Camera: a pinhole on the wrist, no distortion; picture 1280 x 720 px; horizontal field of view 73.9 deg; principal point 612.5 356.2 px. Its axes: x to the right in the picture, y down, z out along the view. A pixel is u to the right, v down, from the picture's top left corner.
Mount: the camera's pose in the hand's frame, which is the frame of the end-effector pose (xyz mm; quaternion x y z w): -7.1 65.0 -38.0 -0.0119 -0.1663 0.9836 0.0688
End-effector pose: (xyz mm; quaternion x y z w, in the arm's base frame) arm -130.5 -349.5 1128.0 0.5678 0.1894 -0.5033 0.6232
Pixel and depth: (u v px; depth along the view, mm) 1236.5 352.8 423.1
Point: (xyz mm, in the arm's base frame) -416.2 -532.9 1485.7
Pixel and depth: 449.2 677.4 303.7
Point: -318.0 -525.5 1093.3
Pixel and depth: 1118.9 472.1 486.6
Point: -498.5 -557.0 1444.4
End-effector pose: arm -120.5 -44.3 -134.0 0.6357 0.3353 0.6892 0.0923
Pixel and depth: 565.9 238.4 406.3
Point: 215.2 96.7 -153.4
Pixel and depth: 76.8 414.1 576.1
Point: 223.6 462.1 -11.0
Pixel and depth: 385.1 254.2 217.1
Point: 39.8 32.4 -98.1
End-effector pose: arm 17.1 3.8 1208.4 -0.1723 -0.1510 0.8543 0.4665
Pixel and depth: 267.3 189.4 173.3
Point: -95.1 24.7 1309.0
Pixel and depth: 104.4 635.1 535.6
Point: -56.8 351.3 1668.6
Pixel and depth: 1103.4 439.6 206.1
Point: 24.4 -124.9 1365.5
